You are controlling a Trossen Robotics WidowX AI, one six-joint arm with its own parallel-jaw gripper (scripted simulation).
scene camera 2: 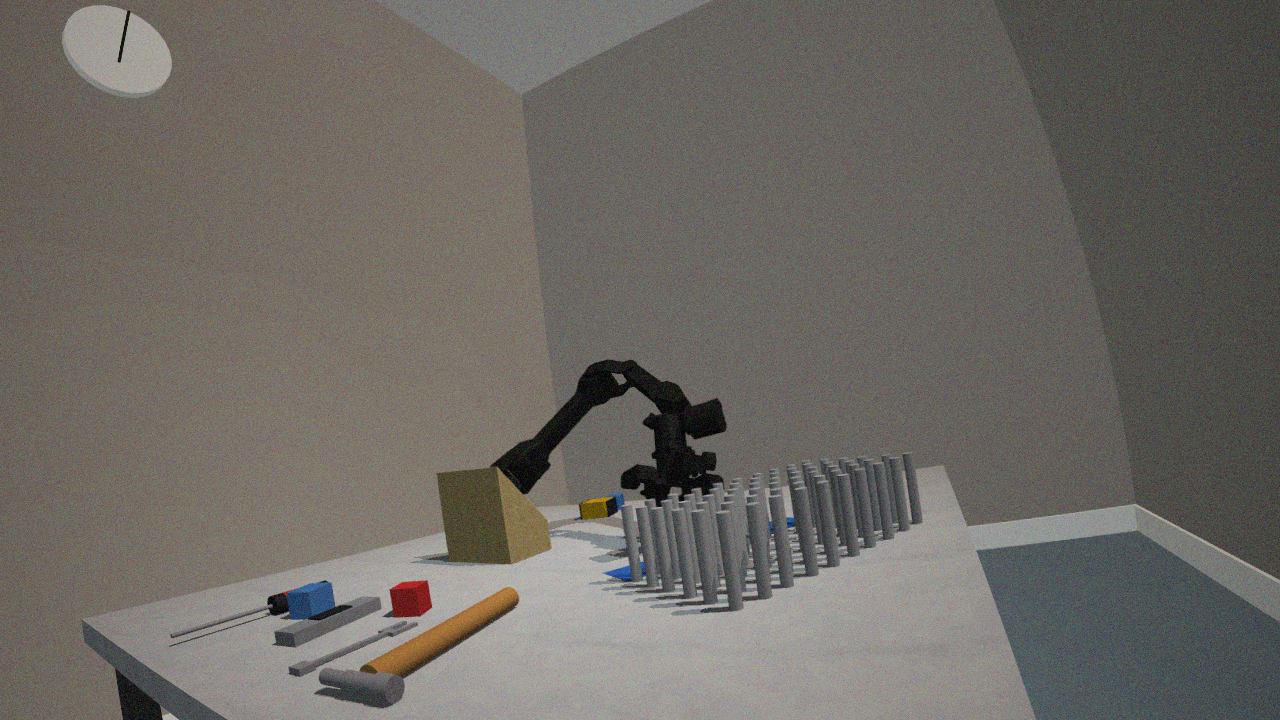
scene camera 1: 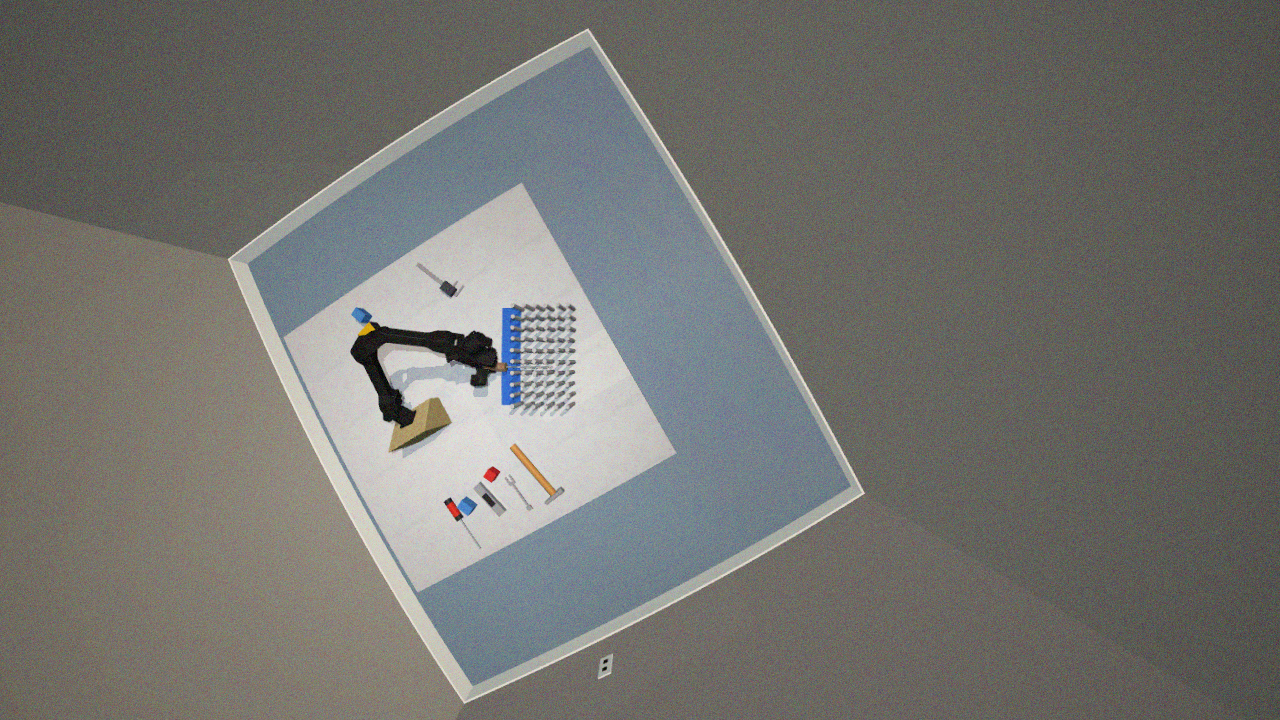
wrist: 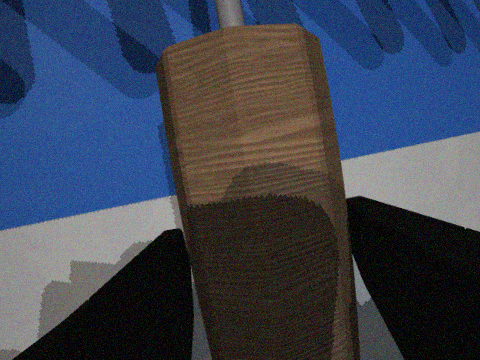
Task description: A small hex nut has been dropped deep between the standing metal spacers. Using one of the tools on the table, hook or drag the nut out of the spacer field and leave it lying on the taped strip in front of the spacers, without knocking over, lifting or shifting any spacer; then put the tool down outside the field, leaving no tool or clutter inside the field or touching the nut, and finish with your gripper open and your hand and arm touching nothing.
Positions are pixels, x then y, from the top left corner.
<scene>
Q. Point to a grey bar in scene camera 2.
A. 306,630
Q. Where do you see a blue cube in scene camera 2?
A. At 304,602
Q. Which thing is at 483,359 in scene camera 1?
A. My gripper.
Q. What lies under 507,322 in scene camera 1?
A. A blue taped strip.
</scene>
